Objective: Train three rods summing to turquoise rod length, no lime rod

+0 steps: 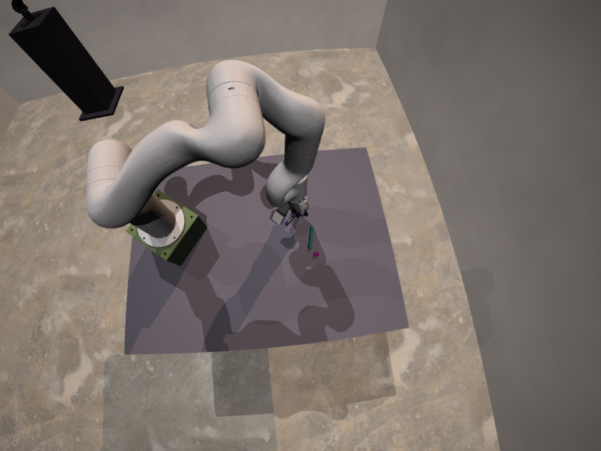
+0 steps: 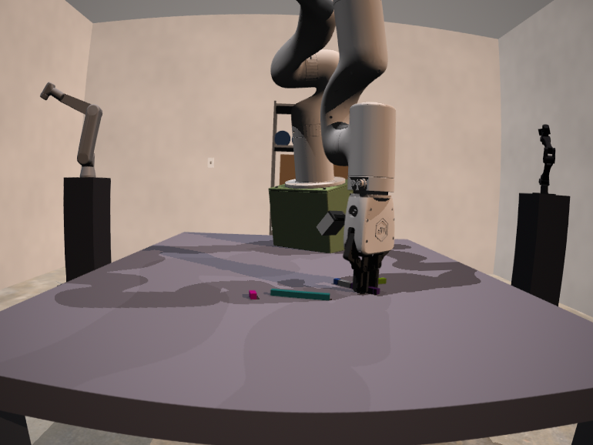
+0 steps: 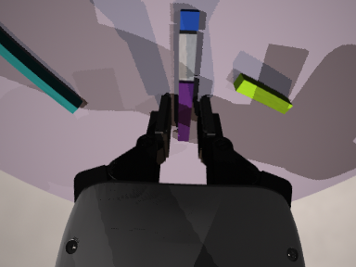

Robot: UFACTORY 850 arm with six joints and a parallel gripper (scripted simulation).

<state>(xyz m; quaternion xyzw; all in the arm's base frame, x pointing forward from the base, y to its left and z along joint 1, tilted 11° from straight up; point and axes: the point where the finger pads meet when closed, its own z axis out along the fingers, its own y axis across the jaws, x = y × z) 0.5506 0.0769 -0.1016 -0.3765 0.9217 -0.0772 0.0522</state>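
Now: hand 2 cm above the purple rod. Also, from my hand: grey rod 3 cm behind, 3 cm to the right, 2 cm below; then blue rod 5 cm behind, 5 cm to the right, 2 cm below; then lime rod 6 cm behind, 3 cm to the left, 2 cm below.
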